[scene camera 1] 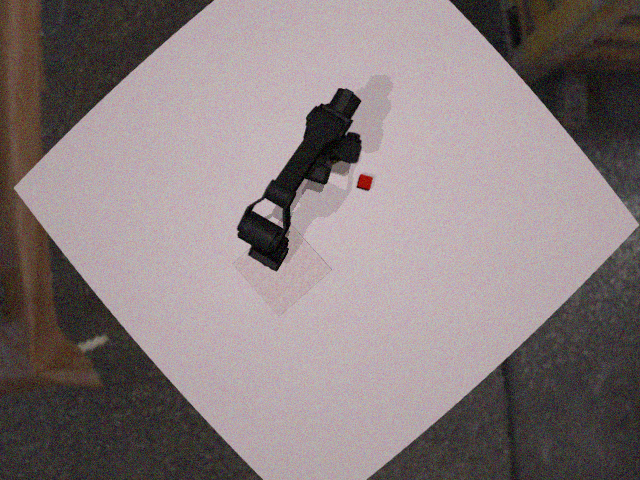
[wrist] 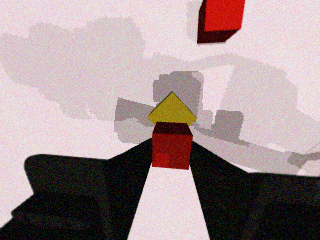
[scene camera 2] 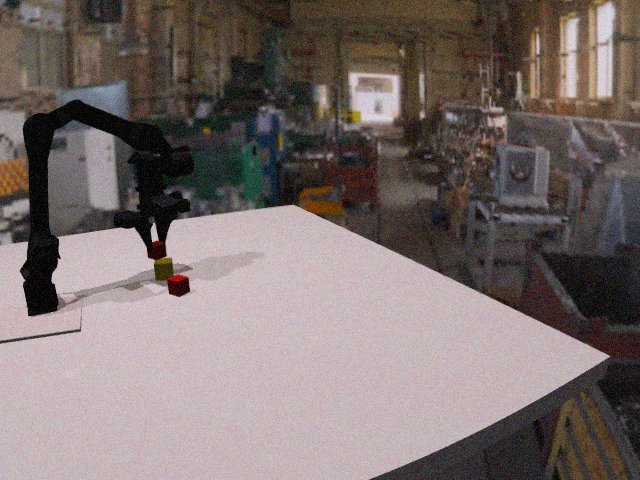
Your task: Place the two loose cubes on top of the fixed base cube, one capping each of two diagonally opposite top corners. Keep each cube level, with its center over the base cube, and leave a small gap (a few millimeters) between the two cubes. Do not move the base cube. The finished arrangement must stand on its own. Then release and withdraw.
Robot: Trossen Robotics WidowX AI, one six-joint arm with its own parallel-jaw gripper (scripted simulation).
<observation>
I see my gripper and a yellow base cube.
My gripper shows as well in scene camera 1 and in the wrist view.
</observation>
